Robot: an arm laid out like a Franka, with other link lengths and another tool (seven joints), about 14 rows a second.
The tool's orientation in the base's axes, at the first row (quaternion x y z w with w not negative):
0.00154 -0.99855 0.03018 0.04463
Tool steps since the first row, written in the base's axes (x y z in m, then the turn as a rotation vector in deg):
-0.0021 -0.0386 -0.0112 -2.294 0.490 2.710
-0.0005 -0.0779 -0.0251 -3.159 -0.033 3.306
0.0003 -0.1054 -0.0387 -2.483 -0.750 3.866
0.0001 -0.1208 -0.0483 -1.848 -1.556 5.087
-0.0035 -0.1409 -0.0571 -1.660 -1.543 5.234
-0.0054 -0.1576 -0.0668 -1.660 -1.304 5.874
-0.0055 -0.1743 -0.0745 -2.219 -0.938 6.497
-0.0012 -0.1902 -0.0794 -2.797 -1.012 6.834
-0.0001 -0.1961 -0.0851 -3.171 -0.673 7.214
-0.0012 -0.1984 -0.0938 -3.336 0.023 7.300
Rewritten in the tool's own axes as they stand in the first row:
0.0011 -0.0378 0.0137 2.526 0.339 -2.520
-0.0017 -0.0762 0.0297 3.441 -0.214 -3.004
-0.0037 -0.1029 0.0448 2.818 -0.967 -3.577
-0.0044 -0.1177 0.0553 2.295 -1.848 -4.799
-0.0016 -0.1372 0.0656 2.121 -1.845 -4.963
-0.0005 -0.1533 0.0764 2.178 -1.645 -5.613
-0.0011 -0.1695 0.0851 2.790 -1.314 -6.205
-0.0058 -0.1851 0.0905 3.396 -1.405 -6.484
-0.0074 -0.1906 0.0965 3.802 -1.087 -6.849
-0.0071 -0.1924 0.1053 3.974 -0.397 -6.962

